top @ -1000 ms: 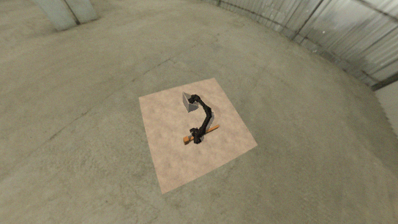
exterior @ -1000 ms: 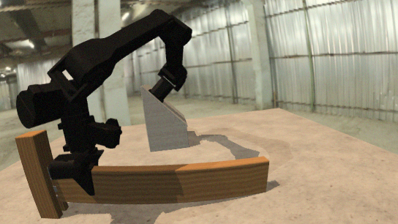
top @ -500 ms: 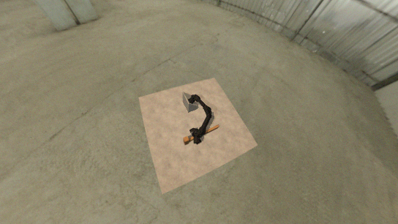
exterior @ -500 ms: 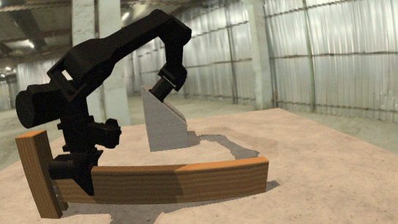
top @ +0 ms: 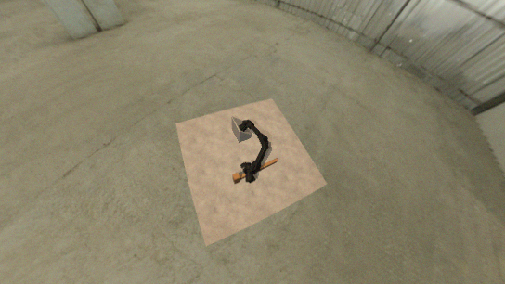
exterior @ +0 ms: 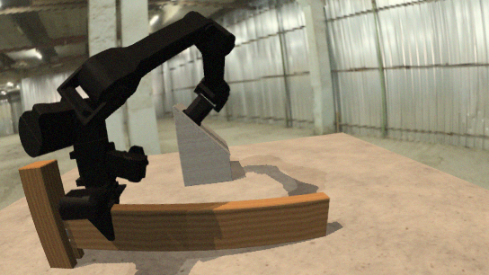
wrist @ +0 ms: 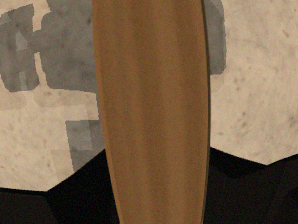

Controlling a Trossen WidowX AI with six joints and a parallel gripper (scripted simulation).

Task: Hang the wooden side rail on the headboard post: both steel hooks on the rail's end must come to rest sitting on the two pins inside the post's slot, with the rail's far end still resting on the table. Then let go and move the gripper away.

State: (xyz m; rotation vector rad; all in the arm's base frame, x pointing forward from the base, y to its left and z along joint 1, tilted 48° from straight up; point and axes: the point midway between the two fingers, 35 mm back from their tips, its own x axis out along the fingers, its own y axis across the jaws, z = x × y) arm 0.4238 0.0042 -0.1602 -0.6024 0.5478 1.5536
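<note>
Now: the wooden headboard post 11 cm to the right of my gripper tip and 4 cm above it.
</note>
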